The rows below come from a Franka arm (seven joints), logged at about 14 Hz.
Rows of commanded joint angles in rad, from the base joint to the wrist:
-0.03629, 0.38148, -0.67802, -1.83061, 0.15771, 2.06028, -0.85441
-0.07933, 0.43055, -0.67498, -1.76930, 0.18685, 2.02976, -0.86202
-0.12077, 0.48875, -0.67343, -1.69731, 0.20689, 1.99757, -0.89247
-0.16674, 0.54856, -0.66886, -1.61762, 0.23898, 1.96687, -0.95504
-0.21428, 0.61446, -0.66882, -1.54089, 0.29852, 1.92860, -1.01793
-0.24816, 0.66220, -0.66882, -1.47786, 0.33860, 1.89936, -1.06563
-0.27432, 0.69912, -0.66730, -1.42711, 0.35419, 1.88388, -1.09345
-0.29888, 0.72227, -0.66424, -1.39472, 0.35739, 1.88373, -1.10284
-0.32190, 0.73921, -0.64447, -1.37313, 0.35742, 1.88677, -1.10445
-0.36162, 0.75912, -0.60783, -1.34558, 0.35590, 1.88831, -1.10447
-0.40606, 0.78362, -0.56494, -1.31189, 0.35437, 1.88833, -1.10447
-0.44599, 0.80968, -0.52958, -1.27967, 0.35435, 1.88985, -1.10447
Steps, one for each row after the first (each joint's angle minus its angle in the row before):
-0.04304, 0.04907, 0.00304, 0.06131, 0.02914, -0.03052, -0.00761
-0.04144, 0.05820, 0.00155, 0.07199, 0.02004, -0.03219, -0.03045
-0.04597, 0.05981, 0.00457, 0.07969, 0.03209, -0.03070, -0.06257
-0.04754, 0.06590, 0.00004, 0.07673, 0.05954, -0.03827, -0.06289
-0.03388, 0.04774, 0.00000, 0.06303, 0.04008, -0.02924, -0.04770
-0.02616, 0.03692, 0.00152, 0.05075, 0.01559, -0.01548, -0.02782
-0.02456, 0.02315, 0.00306, 0.03239, 0.00320, -0.00015, -0.00939
-0.02302, 0.01694, 0.01977, 0.02159, 0.00003, 0.00304, -0.00161
-0.03972, 0.01991, 0.03664, 0.02755, -0.00152, 0.00154, -0.00002
-0.04444, 0.02450, 0.04289, 0.03369, -0.00153, 0.00002, 0.00000
-0.03993, 0.02606, 0.03536, 0.03222, -0.00002, 0.00152, 0.00000

